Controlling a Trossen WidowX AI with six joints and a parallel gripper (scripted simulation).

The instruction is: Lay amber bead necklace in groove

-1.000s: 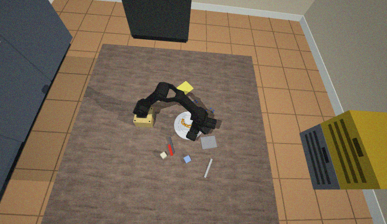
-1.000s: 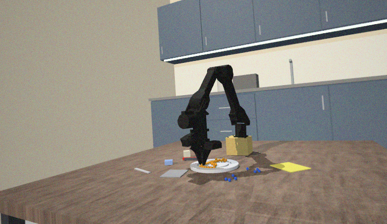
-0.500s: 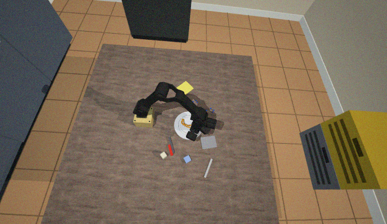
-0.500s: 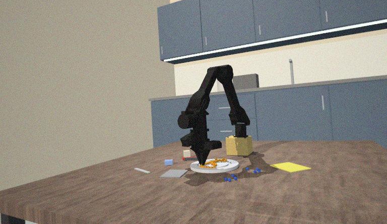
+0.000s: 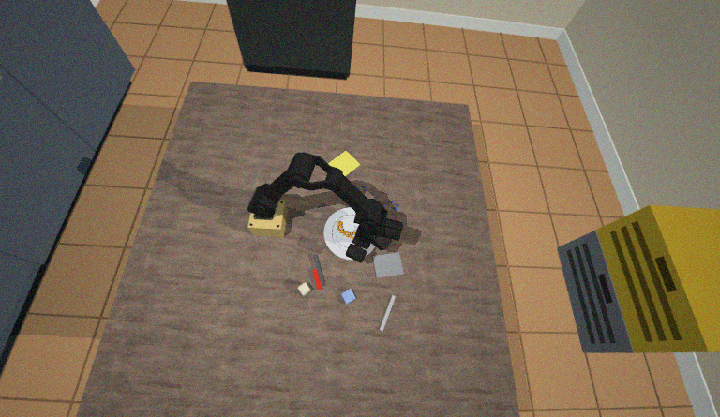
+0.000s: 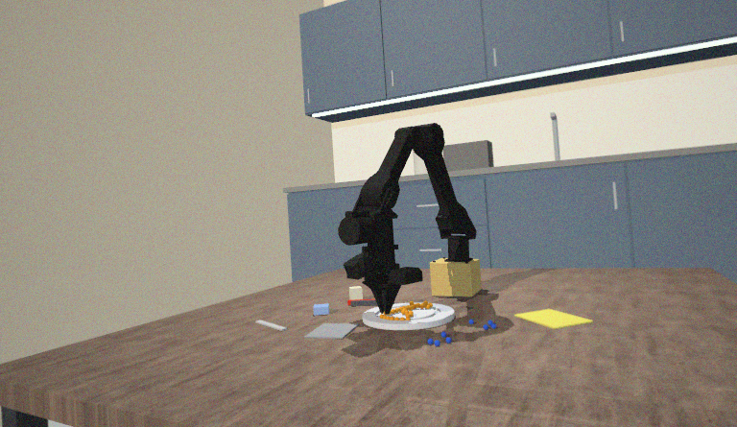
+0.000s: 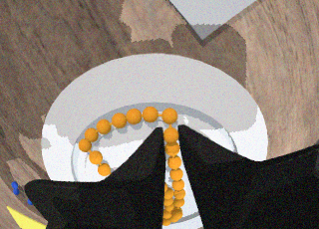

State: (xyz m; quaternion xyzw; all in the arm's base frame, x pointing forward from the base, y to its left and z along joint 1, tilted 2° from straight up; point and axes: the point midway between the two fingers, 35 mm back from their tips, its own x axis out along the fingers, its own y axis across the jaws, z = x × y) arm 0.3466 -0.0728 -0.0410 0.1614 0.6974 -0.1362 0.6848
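The grey square tile lies 90 mm ahead of my gripper tip, 80 mm to the right of it and 20 mm below it. The rest, counted from my gripper tip: red stick (150 mm behind, 120 mm to the right, 10 mm below); white stick (240 mm to the right, 90 mm ahead, 20 mm below); light blue cube (190 mm to the right, 50 mm behind, 10 mm below).
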